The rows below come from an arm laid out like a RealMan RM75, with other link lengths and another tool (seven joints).
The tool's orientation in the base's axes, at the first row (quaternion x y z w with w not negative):
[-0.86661 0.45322 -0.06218 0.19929]
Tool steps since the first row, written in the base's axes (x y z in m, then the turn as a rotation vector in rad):
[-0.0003 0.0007 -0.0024 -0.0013 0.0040 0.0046]
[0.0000 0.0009 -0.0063 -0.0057 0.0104 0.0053]
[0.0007 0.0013 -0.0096 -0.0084 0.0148 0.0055]
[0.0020 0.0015 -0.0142 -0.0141 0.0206 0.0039]
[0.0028 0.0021 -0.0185 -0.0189 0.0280 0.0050]
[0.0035 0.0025 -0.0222 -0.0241 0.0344 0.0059]
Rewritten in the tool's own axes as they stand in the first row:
[-0.0006 0.0008 0.0023 -0.0043 -0.0029 -0.0034]
[-0.0003 0.0021 0.0060 -0.0121 -0.0031 -0.0035]
[0.0001 0.0027 0.0093 -0.0173 -0.0034 -0.0032]
[0.0010 0.0034 0.0140 -0.0252 -0.0013 -0.0017]
[0.0013 0.0042 0.0183 -0.0340 -0.0019 -0.0019]
[0.0016 0.0050 0.0220 -0.0423 -0.0016 -0.0024]

